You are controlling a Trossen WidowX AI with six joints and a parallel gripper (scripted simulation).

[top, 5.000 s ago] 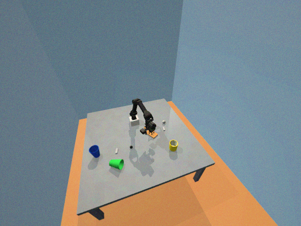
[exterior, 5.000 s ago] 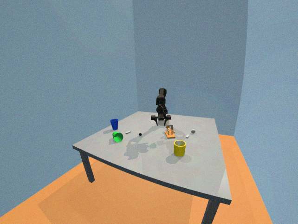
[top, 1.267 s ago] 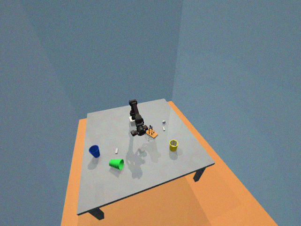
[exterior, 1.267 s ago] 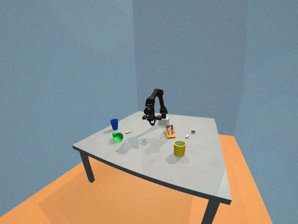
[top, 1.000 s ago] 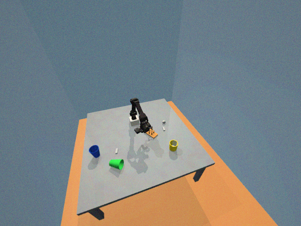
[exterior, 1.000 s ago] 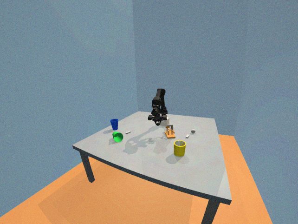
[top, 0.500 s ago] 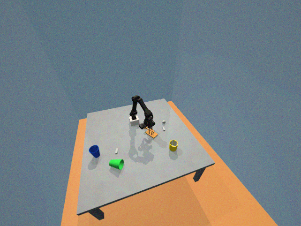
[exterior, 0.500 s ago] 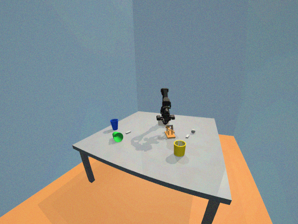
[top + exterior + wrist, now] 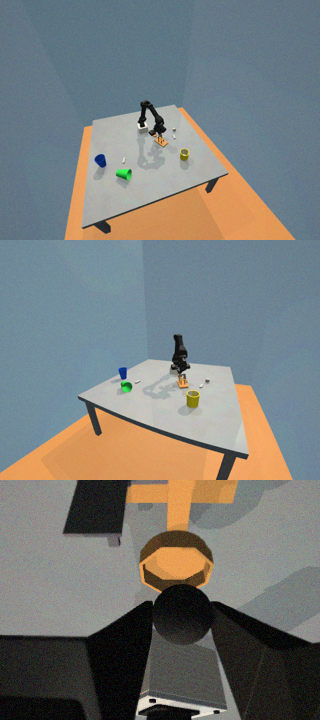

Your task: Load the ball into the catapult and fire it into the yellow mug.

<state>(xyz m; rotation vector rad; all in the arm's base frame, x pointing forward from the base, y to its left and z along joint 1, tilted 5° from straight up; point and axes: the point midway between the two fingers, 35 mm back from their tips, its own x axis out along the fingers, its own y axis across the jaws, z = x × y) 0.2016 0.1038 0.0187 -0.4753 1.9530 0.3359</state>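
Right now my gripper tip is 1 cm below the black ball. The rest, counted from my gripper tip: orange catapult: 5 cm ahead, 4 cm to the left, 4 cm below; yellow mug: 38 cm ahead, 20 cm to the left, 6 cm below; pale grey ball: 3 cm behind, 28 cm to the left, 7 cm below.
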